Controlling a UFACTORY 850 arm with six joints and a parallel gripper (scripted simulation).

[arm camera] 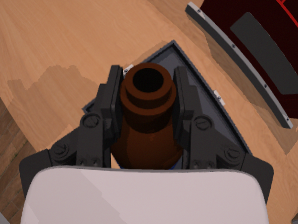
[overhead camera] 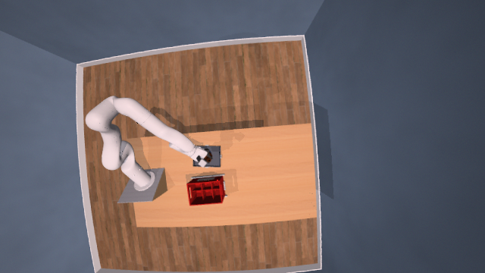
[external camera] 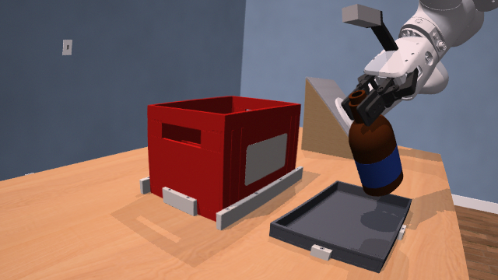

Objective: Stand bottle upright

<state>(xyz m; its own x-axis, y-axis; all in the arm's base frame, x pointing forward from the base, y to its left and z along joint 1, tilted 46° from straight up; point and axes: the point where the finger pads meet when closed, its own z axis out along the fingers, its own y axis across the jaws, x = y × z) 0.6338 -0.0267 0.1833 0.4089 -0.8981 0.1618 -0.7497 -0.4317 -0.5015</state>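
The brown bottle is 5 cm below my hand, 2 cm to the left of it and 2 cm behind it. Also, from my hand: dark grey tray: 20 cm below, 7 cm behind, 1 cm to the left; then red crate: 27 cm to the right, 12 cm below, 9 cm behind.
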